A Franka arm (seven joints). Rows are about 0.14 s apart.
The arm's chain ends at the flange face. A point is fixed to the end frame.
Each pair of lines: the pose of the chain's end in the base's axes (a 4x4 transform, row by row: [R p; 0 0 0 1], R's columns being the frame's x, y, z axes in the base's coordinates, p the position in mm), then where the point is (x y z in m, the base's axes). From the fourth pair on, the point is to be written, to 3 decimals.
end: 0.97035 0.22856 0.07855 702.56; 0.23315 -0.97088 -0.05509 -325.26; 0.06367 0.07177 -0.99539 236.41; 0 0 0 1
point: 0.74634 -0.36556 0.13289
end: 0.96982 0.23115 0.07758 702.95; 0.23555 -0.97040 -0.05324 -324.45; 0.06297 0.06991 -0.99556 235.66; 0 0 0 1
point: 0.74672 -0.36446 0.13203
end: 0.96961 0.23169 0.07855 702.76; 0.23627 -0.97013 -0.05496 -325.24; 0.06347 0.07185 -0.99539 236.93; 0 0 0 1
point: 0.74665 -0.36541 0.13341
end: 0.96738 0.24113 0.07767 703.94; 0.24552 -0.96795 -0.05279 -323.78; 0.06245 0.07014 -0.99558 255.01; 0 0 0 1
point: 0.748 -0.363 0.151
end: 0.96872 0.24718 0.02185 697.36; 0.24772 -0.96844 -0.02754 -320.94; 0.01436 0.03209 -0.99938 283.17; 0 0 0 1
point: 0.736 -0.358 0.176
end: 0.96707 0.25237 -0.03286 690.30; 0.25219 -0.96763 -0.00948 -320.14; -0.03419 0.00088 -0.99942 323.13; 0 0 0 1
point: 0.723 -0.355 0.214
